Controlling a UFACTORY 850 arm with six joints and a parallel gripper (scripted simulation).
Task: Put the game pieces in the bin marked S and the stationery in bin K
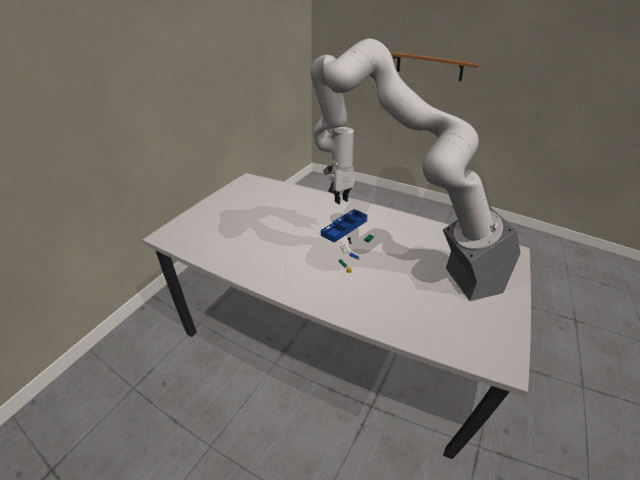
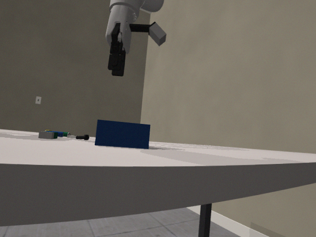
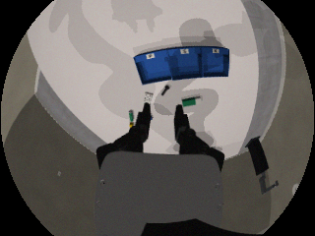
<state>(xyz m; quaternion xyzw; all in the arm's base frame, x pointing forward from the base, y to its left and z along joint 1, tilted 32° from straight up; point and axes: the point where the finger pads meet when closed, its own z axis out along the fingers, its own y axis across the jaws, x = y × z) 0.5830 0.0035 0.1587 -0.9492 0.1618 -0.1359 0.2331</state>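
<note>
The green block lies 120 mm behind my hand, 80 mm to the right of it and 190 mm below it. Round my hand: white domino: 90 mm behind, 70 mm to the left, 200 mm below; then black bolt: 60 mm behind, 190 mm below; then blue bin: 20 mm ahead, 60 mm to the right, 180 mm below.
</note>
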